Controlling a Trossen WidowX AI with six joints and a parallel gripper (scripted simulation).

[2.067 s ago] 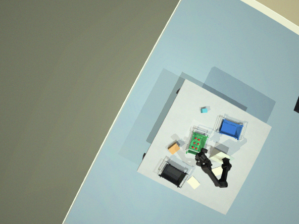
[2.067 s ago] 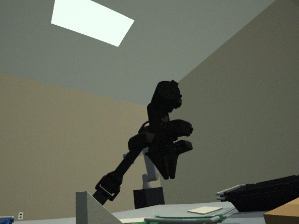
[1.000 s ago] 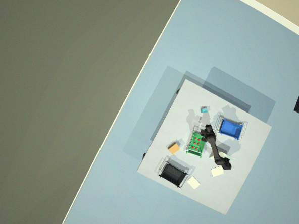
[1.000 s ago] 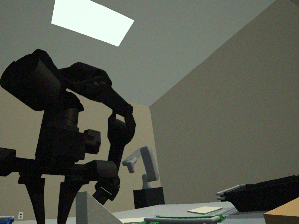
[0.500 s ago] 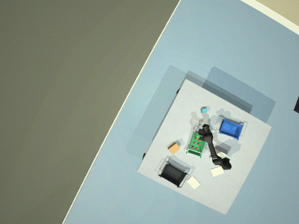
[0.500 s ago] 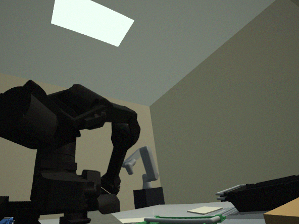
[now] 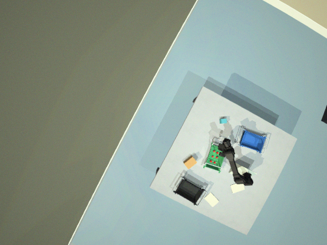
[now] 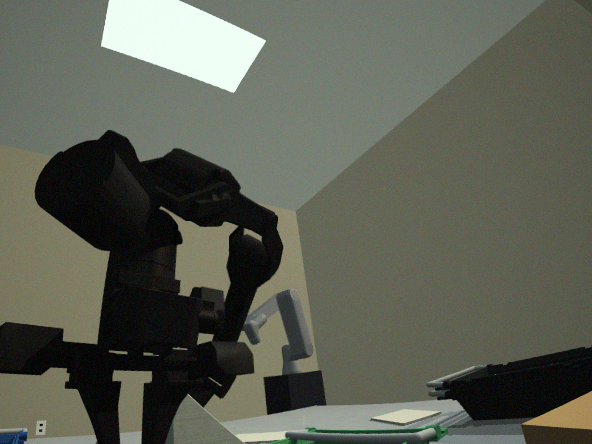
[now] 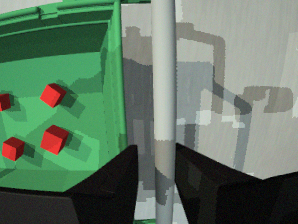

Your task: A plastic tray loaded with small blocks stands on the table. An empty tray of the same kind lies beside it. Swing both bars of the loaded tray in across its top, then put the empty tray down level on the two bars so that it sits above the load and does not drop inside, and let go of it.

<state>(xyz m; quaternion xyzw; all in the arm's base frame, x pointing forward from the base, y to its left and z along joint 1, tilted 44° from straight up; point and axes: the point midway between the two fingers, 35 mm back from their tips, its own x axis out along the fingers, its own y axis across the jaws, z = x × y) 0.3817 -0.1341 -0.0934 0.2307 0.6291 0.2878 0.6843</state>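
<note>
My gripper tip is 320 mm past the blue tray, 190 mm to the left of it and 30 mm above it. The rest, counted from my gripper tip: orange block (300 mm to the left, 220 mm ahead, 40 mm below); then cyan block (260 mm to the right, 70 mm ahead, 50 mm below).
</note>
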